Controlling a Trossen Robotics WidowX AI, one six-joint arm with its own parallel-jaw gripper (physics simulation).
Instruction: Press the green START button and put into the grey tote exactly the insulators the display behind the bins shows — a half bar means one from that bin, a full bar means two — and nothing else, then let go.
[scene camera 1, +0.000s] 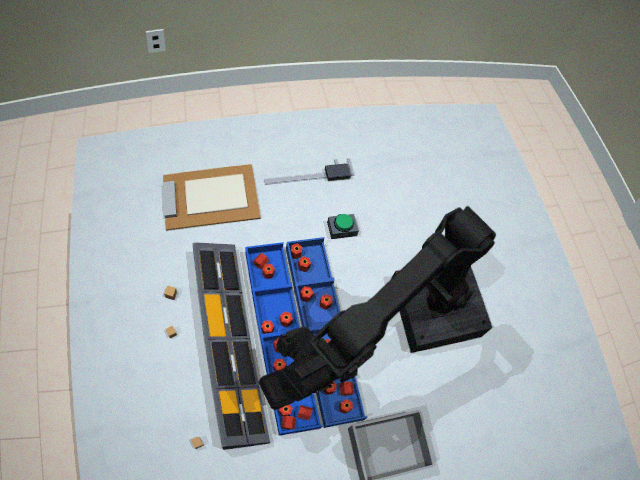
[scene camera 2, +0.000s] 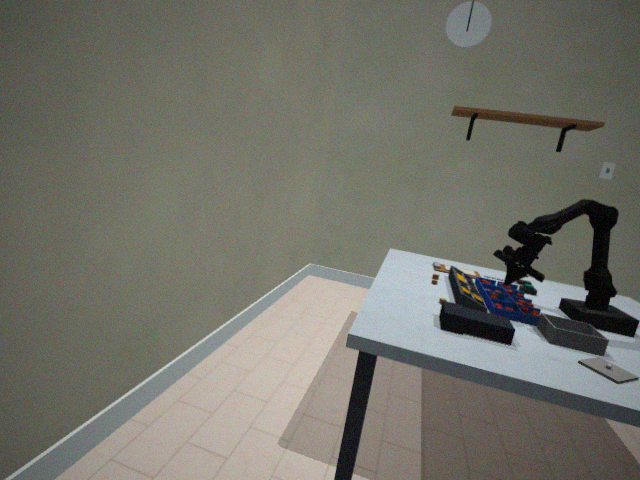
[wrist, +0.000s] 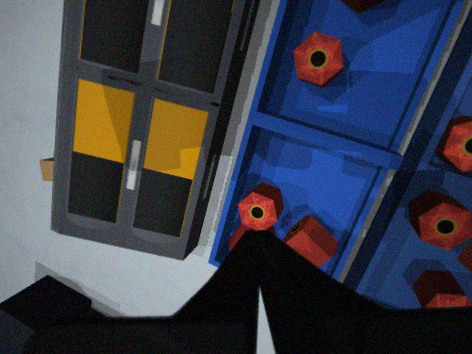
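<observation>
My gripper (scene camera 2: 508, 281) (wrist: 256, 241) is shut and empty, above the bottom-left blue bin in the wrist view. That bin (wrist: 320, 175) holds three red insulators: one upright (scene camera 1: 285, 409) (wrist: 257, 211), one tipped (scene camera 1: 305, 412) (wrist: 311, 242), and one (scene camera 1: 288, 422) (wrist: 240, 239) partly behind the fingertips. The display (scene camera 1: 235, 388) (wrist: 90, 232) shows a full orange bar in the second row, left column, and half bars in both columns of the bottom row; the other cells are dark. The grey tote (scene camera 1: 424, 439) (scene camera 2: 571, 338) shows no insulator inside in scene camera 1. The green button (scene camera 1: 344, 222) stands beyond the bins.
A clipboard (scene camera 1: 253, 191) and a caliper (scene camera 1: 338, 171) lie at the back. Small tan cubes (scene camera 1: 170, 292) (scene camera 1: 171, 331) (scene camera 1: 196, 442) lie left of the display. A black box (scene camera 2: 475, 324) stands near the display's end. A flat plate (scene camera 2: 607, 370) lies near the tote.
</observation>
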